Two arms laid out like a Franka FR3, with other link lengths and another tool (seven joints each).
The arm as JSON. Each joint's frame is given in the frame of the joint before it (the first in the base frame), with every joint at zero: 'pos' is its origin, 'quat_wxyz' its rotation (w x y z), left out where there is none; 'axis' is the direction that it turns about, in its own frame. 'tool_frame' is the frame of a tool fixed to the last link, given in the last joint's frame.
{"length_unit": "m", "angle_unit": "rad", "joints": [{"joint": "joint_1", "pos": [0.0, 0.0, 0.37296], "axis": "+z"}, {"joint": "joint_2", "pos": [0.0, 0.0, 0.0], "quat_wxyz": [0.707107, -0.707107, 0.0, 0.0], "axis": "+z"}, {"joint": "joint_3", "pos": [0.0, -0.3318, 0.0], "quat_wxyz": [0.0, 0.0, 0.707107, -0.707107], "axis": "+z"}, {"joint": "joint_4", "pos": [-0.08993, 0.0, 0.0], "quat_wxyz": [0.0, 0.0, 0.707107, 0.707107], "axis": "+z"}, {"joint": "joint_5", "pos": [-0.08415, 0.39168, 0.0], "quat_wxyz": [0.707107, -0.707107, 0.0, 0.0], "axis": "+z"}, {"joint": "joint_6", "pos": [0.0, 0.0, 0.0], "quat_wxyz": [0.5, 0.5, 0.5, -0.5], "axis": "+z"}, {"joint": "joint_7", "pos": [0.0, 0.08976, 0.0], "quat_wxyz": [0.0, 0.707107, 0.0, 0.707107], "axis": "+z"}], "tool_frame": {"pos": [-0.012, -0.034, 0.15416], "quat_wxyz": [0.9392, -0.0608, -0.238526, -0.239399]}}
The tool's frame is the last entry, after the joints.
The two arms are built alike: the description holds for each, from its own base.
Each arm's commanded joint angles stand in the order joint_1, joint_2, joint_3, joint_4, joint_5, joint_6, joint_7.
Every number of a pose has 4 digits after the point.
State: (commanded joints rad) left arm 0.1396 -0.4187 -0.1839 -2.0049 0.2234 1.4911 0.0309; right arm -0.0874 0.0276 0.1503 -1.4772 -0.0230 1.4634 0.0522
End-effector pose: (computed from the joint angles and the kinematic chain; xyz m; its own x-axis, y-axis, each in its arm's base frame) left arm 0.4514 0.0148 0.6320 0.3254 -0.6099 -0.7226 -0.9026 -0.4280 -0.0453; right arm 0.6006 0.0430 0.6528 0.4084 -0.7780 -0.4774 -0.8729 -0.4859 0.0452
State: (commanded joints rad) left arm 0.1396 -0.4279 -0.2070 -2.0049 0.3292 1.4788 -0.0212; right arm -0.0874 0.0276 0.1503 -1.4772 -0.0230 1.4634 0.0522
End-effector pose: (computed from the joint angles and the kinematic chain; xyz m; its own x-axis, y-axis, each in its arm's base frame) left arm 0.4479 0.0205 0.6423 0.3562 -0.5080 -0.7843 -0.8881 -0.4451 -0.1150; right arm 0.6006 0.0430 0.6528 0.4084 -0.7780 -0.4774 -0.8729 -0.4859 0.0452
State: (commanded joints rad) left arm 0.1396 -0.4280 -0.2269 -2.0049 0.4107 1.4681 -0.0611; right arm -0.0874 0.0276 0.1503 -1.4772 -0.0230 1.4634 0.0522
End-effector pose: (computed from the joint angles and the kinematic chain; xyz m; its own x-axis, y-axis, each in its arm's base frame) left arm 0.4472 0.0236 0.6486 0.3755 -0.4250 -0.8236 -0.8770 -0.4504 -0.1674; right arm 0.6006 0.0430 0.6528 0.4084 -0.7780 -0.4774 -0.8729 -0.4859 0.0452
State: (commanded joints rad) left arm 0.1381 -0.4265 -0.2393 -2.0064 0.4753 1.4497 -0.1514; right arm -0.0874 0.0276 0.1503 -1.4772 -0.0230 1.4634 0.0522
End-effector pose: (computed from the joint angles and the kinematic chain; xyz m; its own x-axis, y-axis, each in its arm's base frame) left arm 0.4445 0.0290 0.6535 0.4296 -0.3302 -0.8405 -0.8362 -0.4968 -0.2322; right arm 0.6006 0.0430 0.6528 0.4084 -0.7780 -0.4774 -0.8729 -0.4859 0.0452
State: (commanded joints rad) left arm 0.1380 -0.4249 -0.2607 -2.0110 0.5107 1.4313 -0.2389; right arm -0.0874 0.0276 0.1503 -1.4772 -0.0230 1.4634 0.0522
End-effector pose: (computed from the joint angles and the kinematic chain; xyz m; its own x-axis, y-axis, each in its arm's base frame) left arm 0.4417 0.0263 0.6544 0.4732 -0.2564 -0.8428 -0.7965 -0.5333 -0.2850; right arm 0.6006 0.0430 0.6528 0.4084 -0.7780 -0.4774 -0.8729 -0.4859 0.0452
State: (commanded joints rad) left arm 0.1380 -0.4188 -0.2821 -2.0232 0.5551 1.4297 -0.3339; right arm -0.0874 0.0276 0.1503 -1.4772 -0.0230 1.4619 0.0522
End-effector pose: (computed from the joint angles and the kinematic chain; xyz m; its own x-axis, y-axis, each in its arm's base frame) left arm 0.4423 0.0240 0.6526 0.5205 -0.1753 -0.8357 -0.7527 -0.5563 -0.3521; right arm 0.6004 0.0430 0.6526 0.4076 -0.7781 -0.4779 -0.8728 -0.4858 0.0465
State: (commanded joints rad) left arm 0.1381 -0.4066 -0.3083 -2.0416 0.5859 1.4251 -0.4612; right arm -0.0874 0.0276 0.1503 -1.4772 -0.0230 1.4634 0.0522
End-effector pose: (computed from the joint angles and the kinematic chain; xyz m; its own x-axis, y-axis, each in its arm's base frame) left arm 0.4426 0.0188 0.6443 0.5727 -0.0876 -0.8151 -0.6898 -0.5888 -0.4214; right arm 0.6006 0.0430 0.6528 0.4084 -0.7780 -0.4774 -0.8729 -0.4859 0.0452
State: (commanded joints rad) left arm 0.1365 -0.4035 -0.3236 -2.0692 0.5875 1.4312 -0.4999; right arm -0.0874 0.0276 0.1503 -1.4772 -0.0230 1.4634 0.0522
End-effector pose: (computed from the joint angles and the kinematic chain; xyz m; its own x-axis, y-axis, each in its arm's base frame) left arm 0.4419 0.0128 0.6310 0.5733 -0.0685 -0.8165 -0.6829 -0.5906 -0.4300; right arm 0.6006 0.0430 0.6528 0.4084 -0.7780 -0.4774 -0.8729 -0.4859 0.0452
